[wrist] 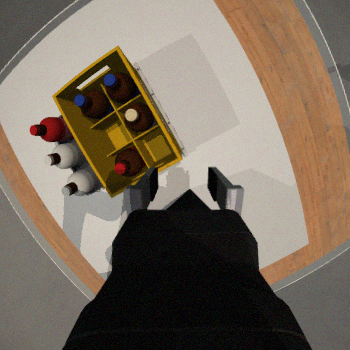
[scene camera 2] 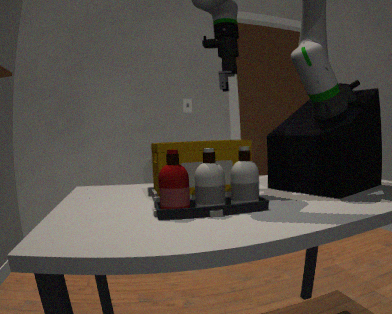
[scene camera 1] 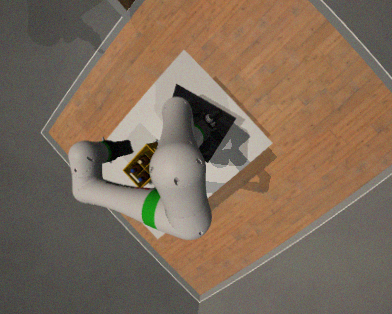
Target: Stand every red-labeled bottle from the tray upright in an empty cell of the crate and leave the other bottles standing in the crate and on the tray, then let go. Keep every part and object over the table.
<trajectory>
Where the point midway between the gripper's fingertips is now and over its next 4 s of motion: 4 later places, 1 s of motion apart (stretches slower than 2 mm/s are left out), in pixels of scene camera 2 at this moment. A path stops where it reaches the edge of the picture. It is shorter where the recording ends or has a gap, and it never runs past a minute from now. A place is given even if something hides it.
My gripper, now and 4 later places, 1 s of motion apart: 224, 90; 285, 94; 313, 80; 287, 77; 224, 61
</trajectory>
